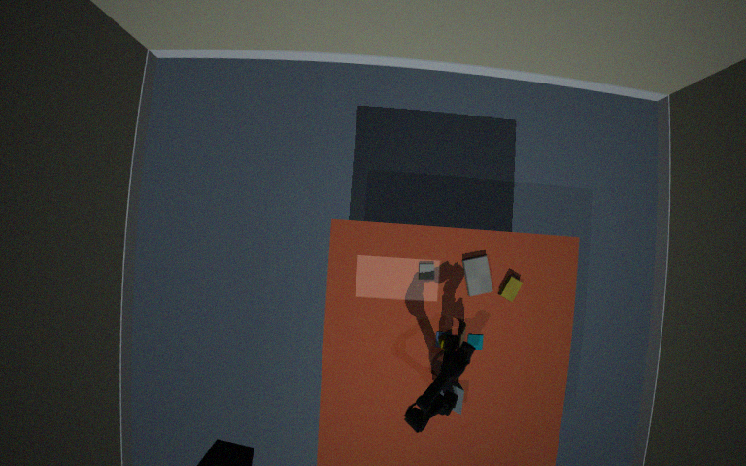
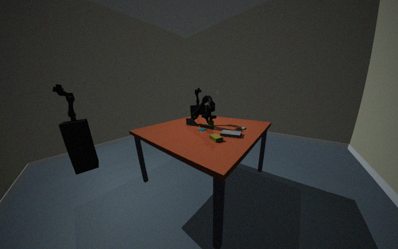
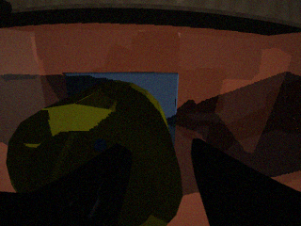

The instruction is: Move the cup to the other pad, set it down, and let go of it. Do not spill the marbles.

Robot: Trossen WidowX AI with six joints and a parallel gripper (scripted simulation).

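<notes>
Right now the yellow-green cup is 20 mm ahead of my gripper tip. Also, from my gripper tip: small grey block 350 mm ahead, 160 mm to the left, 30 mm below; grey slab 380 mm ahead, 90 mm to the right, 20 mm below.
</notes>
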